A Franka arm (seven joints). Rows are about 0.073 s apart.
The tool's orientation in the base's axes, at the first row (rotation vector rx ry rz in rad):
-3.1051 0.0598 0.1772
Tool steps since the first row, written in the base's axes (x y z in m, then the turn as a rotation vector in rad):
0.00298 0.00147 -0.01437 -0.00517 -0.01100 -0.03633
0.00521 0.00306 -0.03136 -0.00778 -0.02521 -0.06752
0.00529 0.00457 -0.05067 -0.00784 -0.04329 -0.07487
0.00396 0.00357 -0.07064 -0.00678 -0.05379 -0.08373
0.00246 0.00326 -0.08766 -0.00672 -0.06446 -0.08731
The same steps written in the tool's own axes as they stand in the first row. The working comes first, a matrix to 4 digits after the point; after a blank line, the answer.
The tool's axes in the first row as the columns of a matrix, in the base's axes (used below as rounded here):
0.9928 -0.0401 -0.1131
-0.0366 -0.9988 0.0330
-0.1143 -0.0286 -0.9930

0.00455 -0.00118 0.01398 -0.00058 0.01223 0.03630
0.00864 -0.00237 0.03065 0.00092 0.02742 0.06710
0.01088 -0.00333 0.04987 0.00236 0.04569 0.07380
0.01187 -0.00170 0.06982 0.00481 0.05639 0.08214
0.01234 -0.00085 0.08688 0.00567 0.06715 0.08533

